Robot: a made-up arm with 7 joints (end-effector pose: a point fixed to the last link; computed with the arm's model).
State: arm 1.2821 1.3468 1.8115 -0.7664 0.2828 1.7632 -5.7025
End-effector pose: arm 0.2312 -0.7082 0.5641 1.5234 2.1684 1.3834
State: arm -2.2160 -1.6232 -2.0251 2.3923 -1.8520 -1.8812 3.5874
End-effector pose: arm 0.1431 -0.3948 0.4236 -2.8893 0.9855 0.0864
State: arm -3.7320 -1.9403 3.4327 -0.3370 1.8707 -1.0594 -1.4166
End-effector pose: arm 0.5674 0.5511 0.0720 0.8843 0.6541 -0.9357
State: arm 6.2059 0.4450 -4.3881 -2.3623 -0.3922 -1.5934 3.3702
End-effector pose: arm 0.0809 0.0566 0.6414 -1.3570 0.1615 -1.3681
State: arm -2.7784 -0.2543 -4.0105 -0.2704 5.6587 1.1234 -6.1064
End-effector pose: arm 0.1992 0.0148 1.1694 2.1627 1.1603 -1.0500
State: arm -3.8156 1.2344 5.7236 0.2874 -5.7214 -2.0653 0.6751
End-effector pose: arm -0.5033 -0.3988 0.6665 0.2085 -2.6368 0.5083
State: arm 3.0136 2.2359 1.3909 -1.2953 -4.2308 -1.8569 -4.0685
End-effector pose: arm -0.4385 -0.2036 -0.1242 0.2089 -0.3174 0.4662
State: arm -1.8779 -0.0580 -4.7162 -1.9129 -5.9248 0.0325 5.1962
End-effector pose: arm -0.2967 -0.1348 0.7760 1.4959 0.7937 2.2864
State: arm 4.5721 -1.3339 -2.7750 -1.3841 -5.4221 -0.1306 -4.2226
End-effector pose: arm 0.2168 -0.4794 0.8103 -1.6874 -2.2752 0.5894
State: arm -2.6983 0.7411 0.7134 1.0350 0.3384 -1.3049 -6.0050
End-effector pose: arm -0.5346 0.3476 0.8406 1.5758 1.8574 0.8084
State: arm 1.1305 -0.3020 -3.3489 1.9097 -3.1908 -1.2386 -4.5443
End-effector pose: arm -0.1692 0.2329 0.6024 -0.0394 -0.4056 -2.3241
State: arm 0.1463 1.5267 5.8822 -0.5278 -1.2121 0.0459 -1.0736
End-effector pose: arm 0.8267 -0.2140 0.5498 -0.7573 -1.9595 0.0556
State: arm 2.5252 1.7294 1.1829 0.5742 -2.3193 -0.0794 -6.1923
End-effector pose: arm -0.7936 -0.3031 0.1584 -0.5489 1.1908 -0.7687
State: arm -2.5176 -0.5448 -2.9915 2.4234 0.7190 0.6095 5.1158
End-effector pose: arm 0.1724 -0.2165 0.4821 0.4074 0.4957 1.8380
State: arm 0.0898 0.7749 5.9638 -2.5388 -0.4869 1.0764 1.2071
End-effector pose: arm 0.0758 -0.0563 0.8001 -2.3543 1.4028 -1.0351
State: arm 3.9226 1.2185 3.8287 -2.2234 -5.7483 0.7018 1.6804
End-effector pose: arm -0.2264 0.4584 0.2322 0.3504 0.4293 -1.8515
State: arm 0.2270 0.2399 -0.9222 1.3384 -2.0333 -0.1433 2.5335
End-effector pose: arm 0.4215 0.1537 0.8935 1.8653 0.2314 -1.7159
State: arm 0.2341 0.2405 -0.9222 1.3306 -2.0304 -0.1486 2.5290
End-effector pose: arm 0.4235 0.1495 0.8956 1.8758 0.2232 -1.7235
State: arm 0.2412 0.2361 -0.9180 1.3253 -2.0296 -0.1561 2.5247
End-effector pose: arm 0.4235 0.1447 0.8982 1.8869 0.2076 -1.7335
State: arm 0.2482 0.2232 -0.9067 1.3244 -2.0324 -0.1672 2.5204
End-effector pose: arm 0.4204 0.1390 0.9017 1.8986 0.1800 -1.7477
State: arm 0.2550 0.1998 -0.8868 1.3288 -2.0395 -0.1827 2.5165
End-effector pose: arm 0.4130 0.1322 0.9062 1.9115 0.1374 -1.7664
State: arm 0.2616 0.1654 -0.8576 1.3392 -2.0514 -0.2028 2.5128
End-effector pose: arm 0.4010 0.1240 0.9116 1.9259 0.0795 -1.7905
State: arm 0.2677 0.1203 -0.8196 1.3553 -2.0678 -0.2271 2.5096
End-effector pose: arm 0.3841 0.1146 0.9178 1.9428 0.0075 -1.8190
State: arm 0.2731 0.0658 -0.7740 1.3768 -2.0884 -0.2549 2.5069
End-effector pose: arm 0.3623 0.1040 0.9244 1.9628 -0.0756 -1.8514
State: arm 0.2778 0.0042 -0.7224 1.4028 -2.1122 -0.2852 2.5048
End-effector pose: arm 0.3362 0.0923 0.9306 1.9864 -0.1662 -1.8870
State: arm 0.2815 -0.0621 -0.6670 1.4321 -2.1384 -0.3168 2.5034
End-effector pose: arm 0.3064 0.0798 0.9361 2.0139 -0.2590 -1.9246
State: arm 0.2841 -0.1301 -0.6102 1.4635 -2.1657 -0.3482 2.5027
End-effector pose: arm 0.2742 0.0671 0.9400 2.0447 -0.3492 -1.9627
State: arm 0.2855 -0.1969 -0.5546 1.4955 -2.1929 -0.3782 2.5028
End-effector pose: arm 0.2410 0.0548 0.9420 2.0778 -0.4320 -2.0000
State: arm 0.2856 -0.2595 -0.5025 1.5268 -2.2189 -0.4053 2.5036
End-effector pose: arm 0.2087 0.0434 0.9420 2.1111 -0.5033 -2.0351
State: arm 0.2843 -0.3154 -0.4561 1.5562 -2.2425 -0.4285 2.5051
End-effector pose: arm 0.1790 0.0336 0.9401 2.1422 -0.5608 -2.0666
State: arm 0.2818 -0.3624 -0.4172 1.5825 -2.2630 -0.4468 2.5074
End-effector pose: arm 0.1537 0.0256 0.9369 2.1686 -0.6033 -2.0932
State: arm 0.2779 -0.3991 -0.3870 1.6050 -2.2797 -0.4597 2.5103
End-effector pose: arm 0.1339 0.0198 0.9330 2.1880 -0.6310 -2.1139
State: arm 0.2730 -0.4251 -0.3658 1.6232 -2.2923 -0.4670 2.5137
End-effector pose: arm 0.1200 0.0160 0.9292 2.1993 -0.6456 -2.1279
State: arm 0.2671 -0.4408 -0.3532 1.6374 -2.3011 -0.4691 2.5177
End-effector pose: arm 0.1119 0.0142 0.9259 2.2020 -0.6492 -2.1357
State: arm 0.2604 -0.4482 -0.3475 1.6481 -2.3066 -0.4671 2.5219
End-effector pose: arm 0.1084 0.0141 0.9231 2.1977 -0.6447 -2.1379
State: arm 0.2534 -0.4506 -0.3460 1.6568 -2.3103 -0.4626 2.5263
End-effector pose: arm 0.1078 0.0149 0.9206 2.1890 -0.6356 -2.1368
